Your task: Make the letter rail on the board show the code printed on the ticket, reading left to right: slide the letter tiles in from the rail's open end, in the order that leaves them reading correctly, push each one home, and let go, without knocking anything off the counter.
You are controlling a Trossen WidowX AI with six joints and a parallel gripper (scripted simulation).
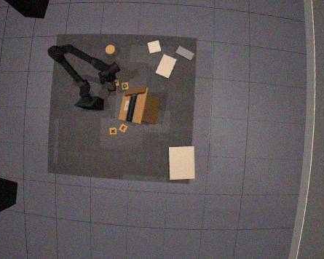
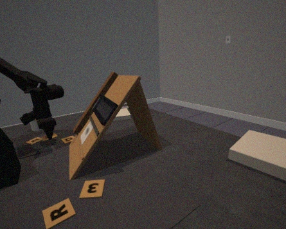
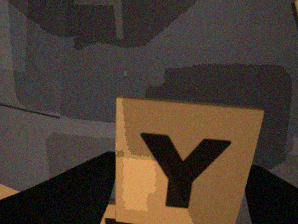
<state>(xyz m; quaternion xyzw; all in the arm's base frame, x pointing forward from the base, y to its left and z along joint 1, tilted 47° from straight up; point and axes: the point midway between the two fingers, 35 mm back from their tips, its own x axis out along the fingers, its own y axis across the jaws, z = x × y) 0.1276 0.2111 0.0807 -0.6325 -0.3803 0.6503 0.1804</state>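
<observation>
The letter tile d is 80 mm ahead of my gripper tip and 30 mm below it. The rest, counted from my gripper tip: white ticket 180 mm to the right, 160 mm ahead, 60 mm above; small round pot 270 mm to the left, 90 mm behind; letter tile 360 mm to the right, 130 mm ahead, 30 mm below.
</observation>
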